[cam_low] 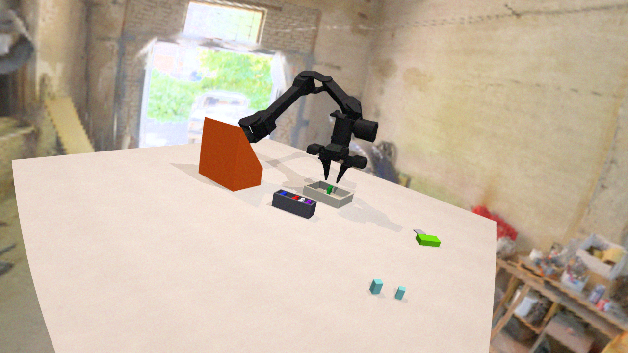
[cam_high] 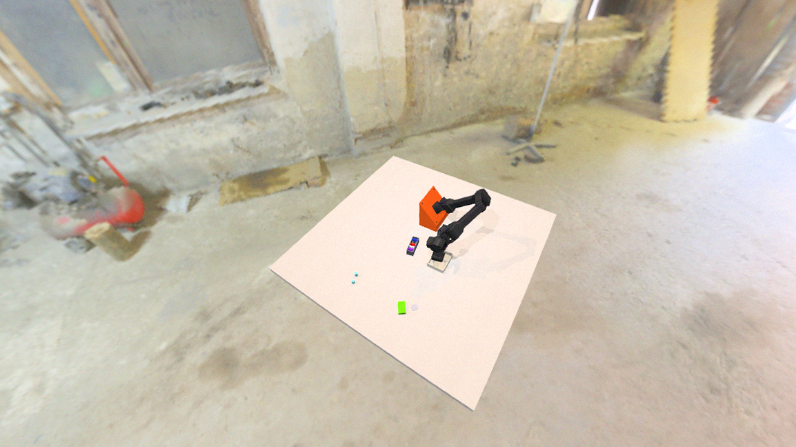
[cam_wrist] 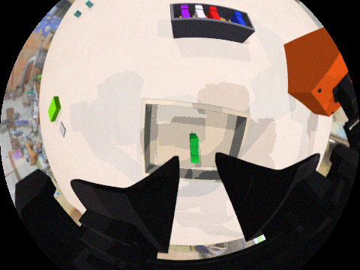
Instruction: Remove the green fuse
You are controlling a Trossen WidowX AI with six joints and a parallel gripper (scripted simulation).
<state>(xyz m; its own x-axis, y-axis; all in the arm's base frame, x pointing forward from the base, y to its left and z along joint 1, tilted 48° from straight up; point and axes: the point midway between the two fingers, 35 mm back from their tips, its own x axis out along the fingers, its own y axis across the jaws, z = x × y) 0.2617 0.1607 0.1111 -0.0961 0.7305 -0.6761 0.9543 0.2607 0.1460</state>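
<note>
My gripper tip is 30 mm above the green fuse. Also, from my gripper tip: flat block: 360 mm ahead, 50 mm below; then tray: 50 mm below.
</note>
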